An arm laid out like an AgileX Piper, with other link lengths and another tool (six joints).
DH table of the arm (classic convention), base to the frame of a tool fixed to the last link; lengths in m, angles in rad. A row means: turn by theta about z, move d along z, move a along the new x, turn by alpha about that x. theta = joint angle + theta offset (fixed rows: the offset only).
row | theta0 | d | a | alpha
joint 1 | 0 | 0.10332 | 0 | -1.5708
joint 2 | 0.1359 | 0 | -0.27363 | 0
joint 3 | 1.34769 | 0 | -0.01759 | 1.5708
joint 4 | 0 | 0.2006 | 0 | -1.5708
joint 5 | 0 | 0 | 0 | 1.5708
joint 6 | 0.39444 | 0.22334 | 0.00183 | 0.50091
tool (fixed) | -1.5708 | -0.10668 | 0 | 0
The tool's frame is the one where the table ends.
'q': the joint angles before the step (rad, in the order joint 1, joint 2, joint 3, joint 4, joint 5, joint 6). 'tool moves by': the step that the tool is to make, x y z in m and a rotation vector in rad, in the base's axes. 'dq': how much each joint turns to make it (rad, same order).
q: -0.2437 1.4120 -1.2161 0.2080 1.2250 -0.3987
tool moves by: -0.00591 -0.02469 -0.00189 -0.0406 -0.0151 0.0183
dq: -0.1123 0.0000 0.0000 -0.0019 0.0000 -0.1369
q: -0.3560 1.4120 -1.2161 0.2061 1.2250 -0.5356
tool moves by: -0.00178 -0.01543 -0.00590 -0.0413 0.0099 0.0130
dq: -0.0525 0.0161 -0.0012 -0.0263 -0.0093 -0.0672
